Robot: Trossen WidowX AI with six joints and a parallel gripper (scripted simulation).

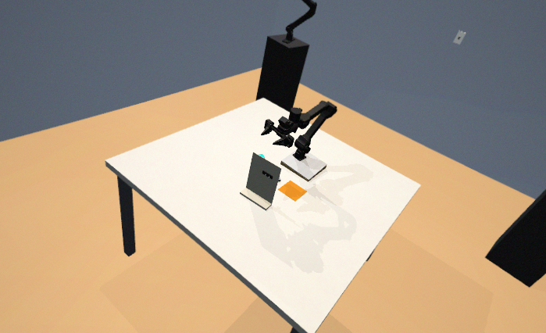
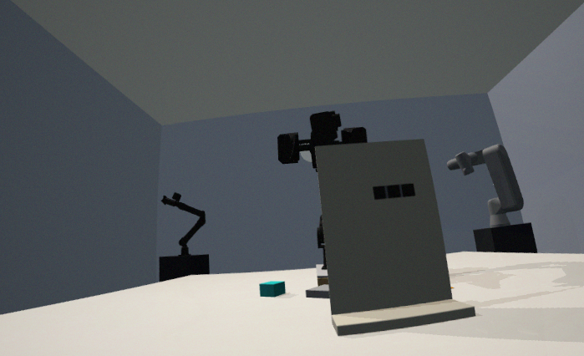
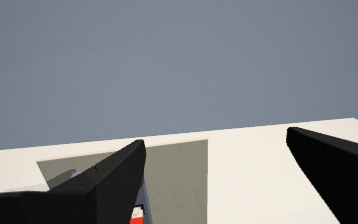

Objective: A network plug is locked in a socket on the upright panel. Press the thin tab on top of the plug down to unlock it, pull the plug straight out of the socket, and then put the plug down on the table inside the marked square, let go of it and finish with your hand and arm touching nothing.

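Right now my gripper tip is 5 cm short of the network plug, 8 cm to the right of it and 13 cm above it. Also, from my gripper tip: orange marked square: 14 cm behind, 15 cm to the left, 30 cm below; upright panel: 7 cm ahead, 9 cm to the left, 19 cm below; teal block: 16 cm behind, 15 cm to the right, 28 cm below.
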